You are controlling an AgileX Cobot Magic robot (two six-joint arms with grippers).
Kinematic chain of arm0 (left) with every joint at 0, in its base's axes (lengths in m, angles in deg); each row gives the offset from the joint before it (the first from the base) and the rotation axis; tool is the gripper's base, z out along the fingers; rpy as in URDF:
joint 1: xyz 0 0 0.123 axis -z
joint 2: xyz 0 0 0 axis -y
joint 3: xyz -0.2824 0 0.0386 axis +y
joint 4: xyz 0.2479 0 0.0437 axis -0.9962 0 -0.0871
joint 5: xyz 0 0 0 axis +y
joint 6: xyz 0.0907 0 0.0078 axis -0.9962 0 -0.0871
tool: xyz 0 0 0 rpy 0 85 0
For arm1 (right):
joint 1: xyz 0 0 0.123 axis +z
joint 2: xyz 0 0 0 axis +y
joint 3: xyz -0.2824 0 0.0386 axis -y
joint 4: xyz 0.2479 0 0.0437 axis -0.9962 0 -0.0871
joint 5: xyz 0 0 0 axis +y
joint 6: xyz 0.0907 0 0.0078 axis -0.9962 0 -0.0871
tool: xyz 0 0 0 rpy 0 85 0
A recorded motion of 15 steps. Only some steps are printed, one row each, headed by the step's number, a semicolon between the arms.
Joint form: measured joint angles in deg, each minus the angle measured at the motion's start. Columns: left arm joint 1, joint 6, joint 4, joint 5, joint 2, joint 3; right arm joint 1, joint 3, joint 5, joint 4, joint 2, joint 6.
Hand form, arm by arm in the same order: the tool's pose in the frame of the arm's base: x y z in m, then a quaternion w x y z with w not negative. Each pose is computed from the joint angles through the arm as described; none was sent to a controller.
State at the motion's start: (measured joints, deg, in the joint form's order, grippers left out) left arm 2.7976 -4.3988 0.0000 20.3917 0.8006 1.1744; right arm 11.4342 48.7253 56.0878 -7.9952 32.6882 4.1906
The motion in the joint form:
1: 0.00 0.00 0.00 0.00 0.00 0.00; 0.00 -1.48 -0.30 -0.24 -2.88 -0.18
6: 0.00 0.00 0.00 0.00 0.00 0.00; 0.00 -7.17 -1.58 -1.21 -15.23 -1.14
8: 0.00 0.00 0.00 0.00 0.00 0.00; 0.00 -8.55 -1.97 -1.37 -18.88 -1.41
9: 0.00 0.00 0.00 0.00 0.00 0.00; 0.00 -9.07 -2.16 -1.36 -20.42 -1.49
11: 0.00 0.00 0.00 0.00 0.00 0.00; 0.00 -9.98 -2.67 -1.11 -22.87 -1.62
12: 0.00 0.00 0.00 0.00 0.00 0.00; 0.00 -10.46 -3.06 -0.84 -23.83 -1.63
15: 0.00 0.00 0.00 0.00 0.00 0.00; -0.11 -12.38 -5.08 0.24 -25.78 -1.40
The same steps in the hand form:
1: 0.0528 -0.0026 0.1749 0.60339 0.05005 0.79583 0.00843; 0.0696 0.0251 0.3634 0.46763 -0.11068 0.87103 0.10191
6: 0.0528 -0.0026 0.1749 0.60339 0.05005 0.79583 0.00843; 0.0294 0.0180 0.3473 0.52527 -0.10178 0.83643 0.11883
8: 0.0528 -0.0026 0.1749 0.60339 0.05005 0.79583 0.00843; 0.0183 0.0160 0.3426 0.54417 -0.09949 0.82393 0.12298
9: 0.0528 -0.0026 0.1749 0.60339 0.05005 0.79583 0.00843; 0.0137 0.0150 0.3408 0.55280 -0.09878 0.81810 0.12396
11: 0.0528 -0.0026 0.1749 0.60339 0.05005 0.79583 0.00843; 0.0069 0.0132 0.3376 0.56754 -0.09741 0.80817 0.12358
12: 0.0528 -0.0026 0.1749 0.60339 0.05005 0.79583 0.00843; 0.0048 0.0124 0.3359 0.57396 -0.09694 0.80395 0.12177
15: 0.0528 -0.0026 0.1749 0.60339 0.05005 0.79583 0.00843; 0.0036 0.0105 0.3296 0.58978 -0.09559 0.79406 0.11176

